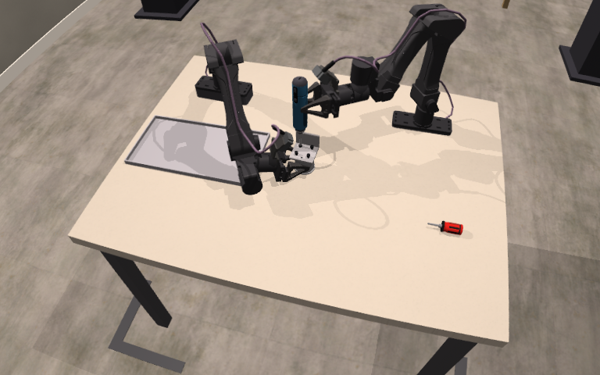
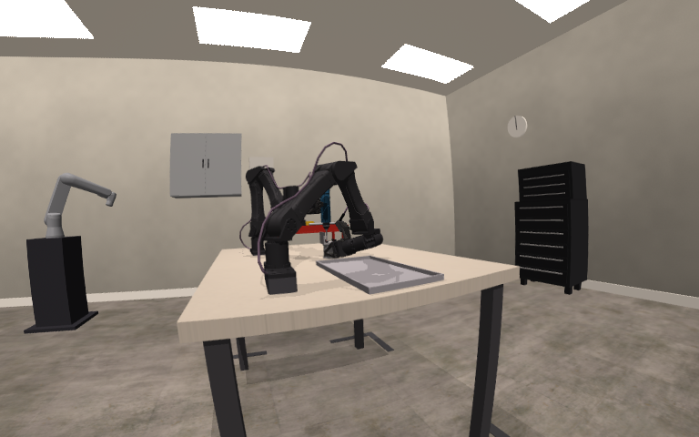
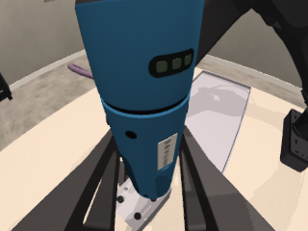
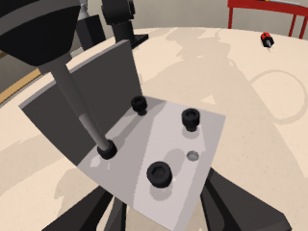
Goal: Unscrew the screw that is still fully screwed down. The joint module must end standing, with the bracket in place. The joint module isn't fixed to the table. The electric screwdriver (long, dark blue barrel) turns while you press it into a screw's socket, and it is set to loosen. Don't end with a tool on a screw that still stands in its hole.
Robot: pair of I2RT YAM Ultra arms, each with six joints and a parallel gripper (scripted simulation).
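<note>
The grey L-shaped bracket is 50 mm above my right hand. The rest, counted from my right hand: shallow grey tray 350 mm to the right, 20 mm below; then small red-handled screwdriver 430 mm to the left, 140 mm ahead, 10 mm below.
</note>
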